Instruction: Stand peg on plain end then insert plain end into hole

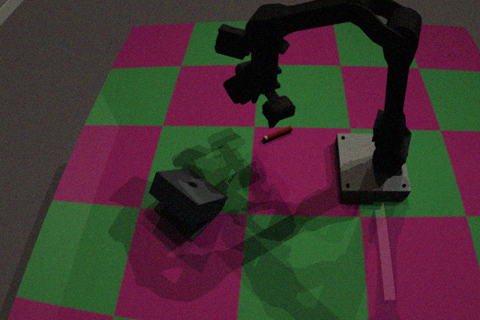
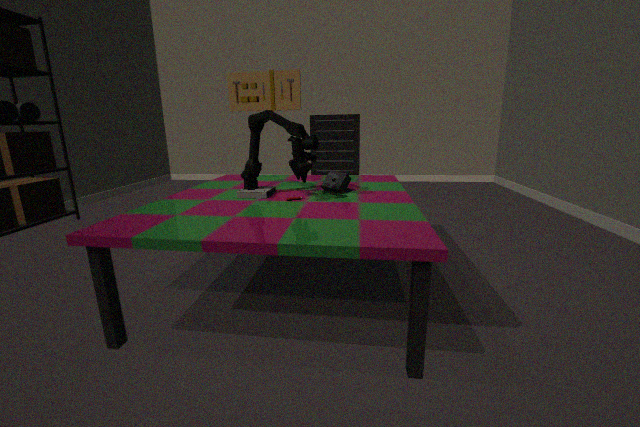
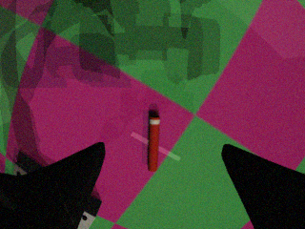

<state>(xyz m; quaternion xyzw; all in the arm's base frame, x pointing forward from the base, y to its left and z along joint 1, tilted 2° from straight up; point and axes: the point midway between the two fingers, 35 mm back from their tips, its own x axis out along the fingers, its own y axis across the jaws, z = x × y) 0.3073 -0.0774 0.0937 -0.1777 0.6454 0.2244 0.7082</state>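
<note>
The red peg lies 90 mm below my gripper tip and 20 mm behind it. Round my gripper tip: sloped panel: 210 mm to the left, 140 mm ahead, 50 mm below.
</note>
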